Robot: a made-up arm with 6 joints.
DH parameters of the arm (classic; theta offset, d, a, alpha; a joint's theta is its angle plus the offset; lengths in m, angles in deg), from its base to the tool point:
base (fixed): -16.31 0 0.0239 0
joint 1: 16.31 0.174 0.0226 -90
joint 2: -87.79 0 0.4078 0
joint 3: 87.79 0.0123 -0.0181 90
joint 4: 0 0.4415 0.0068 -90
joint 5: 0 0.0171 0.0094 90
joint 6: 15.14 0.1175 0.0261 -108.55
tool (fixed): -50.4 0.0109 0 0
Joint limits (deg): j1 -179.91..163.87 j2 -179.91..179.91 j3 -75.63..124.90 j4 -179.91..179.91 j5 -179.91..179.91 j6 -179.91..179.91
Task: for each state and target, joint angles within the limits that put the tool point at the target. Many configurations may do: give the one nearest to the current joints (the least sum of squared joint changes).
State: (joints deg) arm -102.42 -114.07 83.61 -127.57 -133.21 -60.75
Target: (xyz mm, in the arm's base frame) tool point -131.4 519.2 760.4
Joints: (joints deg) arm -63.68 -71.76 43.52 -126.22 -90.37 -57.60
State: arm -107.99 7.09 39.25 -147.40 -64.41 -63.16
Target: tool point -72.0 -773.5 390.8
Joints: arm -101.03 34.13 61.85 -148.55 -68.53 -63.10
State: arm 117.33 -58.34 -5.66 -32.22 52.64 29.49
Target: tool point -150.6 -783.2 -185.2
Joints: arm 77.51 -101.80 -34.23 -27.12 50.42 30.51
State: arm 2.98 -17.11 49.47 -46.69 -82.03 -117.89
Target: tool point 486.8 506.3 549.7
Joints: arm 40.41 23.99 75.17 -54.43 -79.95 -116.96
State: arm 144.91 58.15 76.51 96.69 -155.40 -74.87
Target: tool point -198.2 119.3 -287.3
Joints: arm 162.34 109.03 97.62 101.91 -156.46 -77.18
